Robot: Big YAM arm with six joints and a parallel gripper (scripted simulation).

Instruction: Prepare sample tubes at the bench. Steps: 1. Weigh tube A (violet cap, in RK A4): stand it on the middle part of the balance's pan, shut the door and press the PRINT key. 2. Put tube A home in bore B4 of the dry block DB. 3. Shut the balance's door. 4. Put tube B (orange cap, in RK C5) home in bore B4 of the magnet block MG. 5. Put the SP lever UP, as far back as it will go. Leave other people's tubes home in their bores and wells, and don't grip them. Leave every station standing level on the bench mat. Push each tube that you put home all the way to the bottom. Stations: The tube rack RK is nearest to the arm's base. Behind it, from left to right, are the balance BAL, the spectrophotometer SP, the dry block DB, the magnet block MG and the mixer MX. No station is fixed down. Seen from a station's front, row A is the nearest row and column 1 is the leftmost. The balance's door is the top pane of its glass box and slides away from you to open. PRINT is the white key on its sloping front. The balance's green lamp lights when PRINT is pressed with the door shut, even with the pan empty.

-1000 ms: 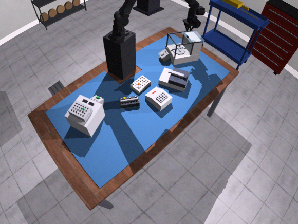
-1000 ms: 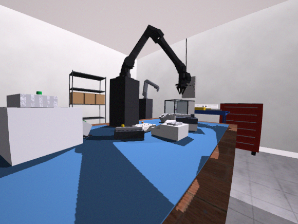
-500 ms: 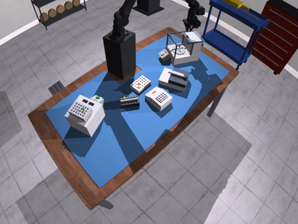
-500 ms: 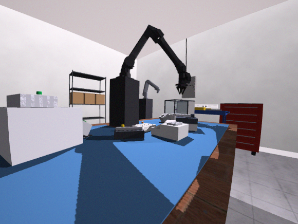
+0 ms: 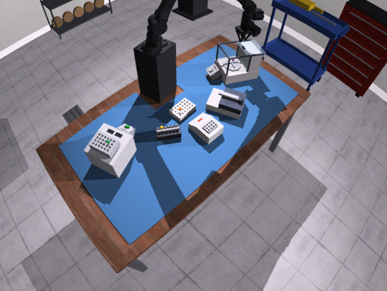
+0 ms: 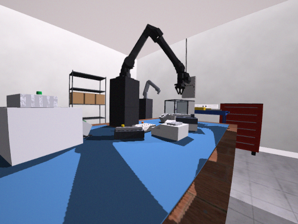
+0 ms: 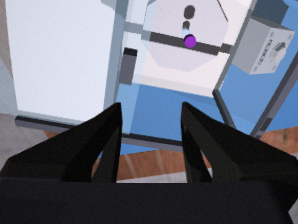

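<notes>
The violet-capped tube lies 2 cm behind my hand, 4 cm to the right of it and 17 cm below it. Also, from my hand: tube rack RK: 49 cm to the right, 26 cm below; print key: 8 cm behind, 17 cm to the right, 21 cm below; SP lever: 15 cm ahead, 28 cm to the right, 19 cm below.
</notes>
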